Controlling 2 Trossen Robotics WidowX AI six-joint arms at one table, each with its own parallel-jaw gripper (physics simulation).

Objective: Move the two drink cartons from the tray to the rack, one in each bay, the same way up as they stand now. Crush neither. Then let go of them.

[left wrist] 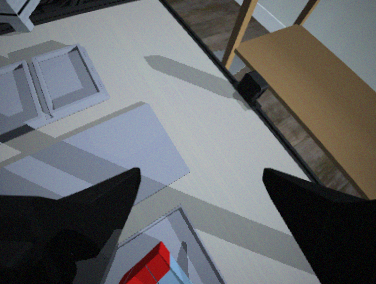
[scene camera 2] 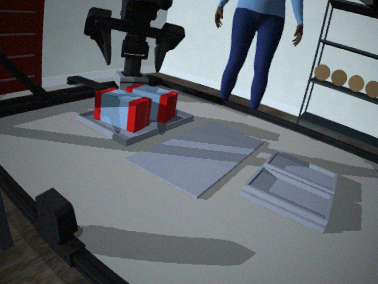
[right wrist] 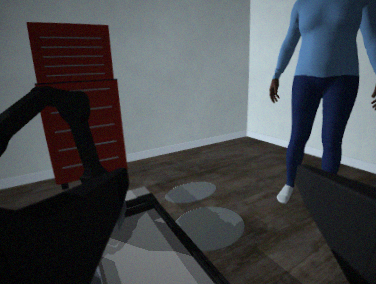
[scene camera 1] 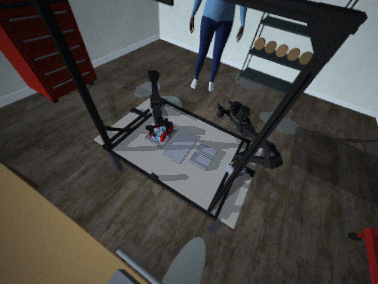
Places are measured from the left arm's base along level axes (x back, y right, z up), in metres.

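Where they show: left gripper, fingertip midpoint: (left wrist: 202,173) (scene camera 2: 134,67) (scene camera 1: 161,137); right gripper, fingertip midpoint: (right wrist: 211,174) (scene camera 1: 222,102); left arm's base at its link origin: (scene camera 2: 131,74).
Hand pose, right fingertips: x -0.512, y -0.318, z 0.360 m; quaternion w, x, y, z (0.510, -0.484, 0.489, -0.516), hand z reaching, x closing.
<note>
Each offset is from my right fingertips to the top centre of the thing. "spot": to the spot under its first point.
Two light-blue cartons with red ends lie side by side on the grey tray @[dx +0.220, dy +0.364, dz -0.400 m] (scene camera 2: 127,140) (left wrist: 197,239), long sides level. In scene camera 2 the nearer carton @[spot: dx +0.172, dy +0.435, dz -0.377 m] (scene camera 2: 114,112) is at the left and the farther carton @[spot: dx +0.189, dy +0.298, dz -0.367 m] (scene camera 2: 168,106) behind it. The red end of one carton @[spot: dx +0.139, dy +0.390, dz -0.342 m] (left wrist: 150,264) shows at the bottom of the left wrist view. My left gripper (scene camera 2: 133,67) (left wrist: 202,173) is open and empty, raised above and behind the cartons in scene camera 2. My right gripper (right wrist: 211,174) (scene camera 1: 220,109) is open and empty, away from the tray. The grey two-bay rack @[dx -0.127, dy +0.145, dz -0.396 m] (scene camera 2: 285,207) (left wrist: 80,106) holds no carton.
A flat grey plate (scene camera 2: 200,170) (scene camera 1: 182,147) (left wrist: 150,145) lies between tray and rack. A black frame edges the table, with a black block @[spot: dx -0.172, dy +0.565, dz -0.363 m] (scene camera 2: 56,212) (left wrist: 251,87) on it. Uprights rise around the table in scene camera 1. A person (scene camera 1: 214,40) stands behind.
</note>
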